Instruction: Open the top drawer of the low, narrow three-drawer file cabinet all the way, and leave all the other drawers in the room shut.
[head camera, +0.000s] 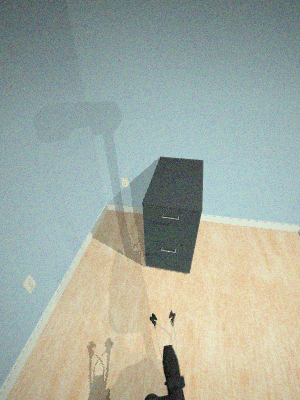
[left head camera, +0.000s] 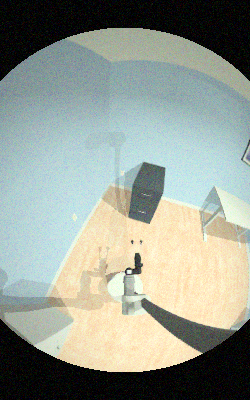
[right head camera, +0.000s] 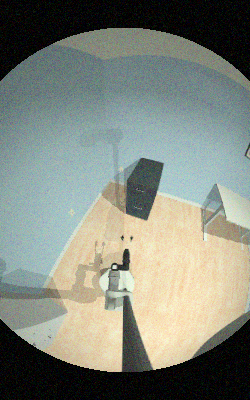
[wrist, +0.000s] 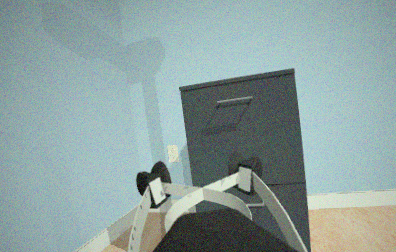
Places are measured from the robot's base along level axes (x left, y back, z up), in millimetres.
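Pixels of known places: gripper, fingertip midpoint: (head camera: 161, 311) (left head camera: 135, 238) (right head camera: 126, 234) (wrist: 198, 171).
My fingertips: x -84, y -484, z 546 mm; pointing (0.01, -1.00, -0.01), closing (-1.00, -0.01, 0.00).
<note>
Behind a point stands the place of what it marks.
A dark file cabinet (head camera: 175, 185) @(y -1253, x -309, z 709 mm) (left head camera: 150, 177) @(y -1258, x -313, z 708 mm) (right head camera: 146, 172) @(y -1276, x -316, z 709 mm) (wrist: 275, 140) @(y -990, x -335, z 493 mm) stands against the back wall near the corner. Two handles show on its front, and its drawers look shut; a third drawer cannot be made out. The top drawer's handle (head camera: 170, 218) @(y -996, x -224, z 637 mm) (left head camera: 146, 194) @(y -997, x -231, z 640 mm) (right head camera: 140, 190) @(y -998, x -226, z 639 mm) (wrist: 235, 101) @(y -1027, x -230, z 632 mm) is a thin pale bar. My gripper (head camera: 162, 317) @(y -484, x -84, z 546 mm) (left head camera: 136, 242) @(y -484, x -84, z 546 mm) (right head camera: 127, 238) @(y -484, x -84, z 546 mm) (wrist: 198, 171) @(y -484, x -84, z 546 mm) is open and empty, in front of the cabinet and apart from it. In the wrist view the right fingertip overlaps the cabinet front below the top handle, and the left fingertip lies left of the cabinet.
The left wall (head camera: 30, 200) @(y -1077, x 600, z 814 mm) runs along the left side and meets the back wall behind the cabinet. A white table (left head camera: 235, 205) @(y -806, x -1910, z 692 mm) (right head camera: 235, 202) @(y -842, x -1844, z 692 mm) stands to the right against the back wall. Part of a pale piece of furniture (left head camera: 42, 325) (right head camera: 37, 330) shows at the lower left.
</note>
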